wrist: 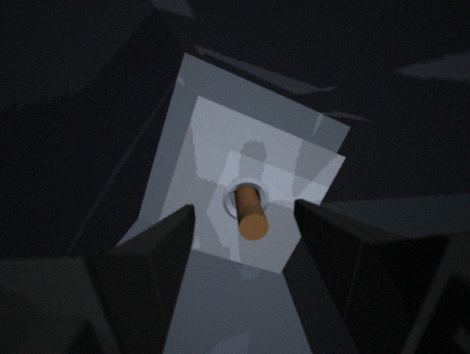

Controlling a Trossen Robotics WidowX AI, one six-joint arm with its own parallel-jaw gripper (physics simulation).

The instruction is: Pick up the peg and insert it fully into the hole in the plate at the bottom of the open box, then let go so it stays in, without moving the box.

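Frame: origin at the arm's base, x back, y right, z up, level; metres.
Seen in the pictures: gripper, fingertip midpoint: (244, 209).
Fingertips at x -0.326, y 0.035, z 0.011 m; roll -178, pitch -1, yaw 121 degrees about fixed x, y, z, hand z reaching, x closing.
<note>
Pixels of each thing's top centre, then the offset from my fingertips to it. "pt": a spot on its surface instead.
- orange-brown peg at its top centre: (253, 227) dx -0.003, dy +0.001, dz +0.023 m
- ringed hole at a spot on its surface: (228, 201) pt dx +0.002, dy -0.009, dz -0.006 m
- pale square plate at its top centre: (246, 201) dx -0.003, dy +0.000, dz -0.004 m
- open box at its top centre: (283, 349) dx -0.003, dy +0.000, dz +0.073 m
- dim blue-grey surface at a spot on its surface: (400, 215) pt dx -0.041, dy +0.066, dz +0.019 m
An orange-brown peg (251, 212) stands in the ringed hole (228, 201) of the light plate, with its upper part sticking out toward the camera and its round end facing the view. Its lower end is hidden inside the hole, so its depth cannot be seen. The pale square plate (220, 120) lies on the grey bottom of the open box (200, 77). My gripper (244, 209) is open, with one dark finger to the left and one to the right of the peg, a gap on both sides and nothing held.
The box's dark walls (115, 165) rise around the plate, with a wall edge running down at the left. A dim blue-grey surface (400, 215) shows at the right behind the right finger. Pale light patches fall on the dark area above.
</note>
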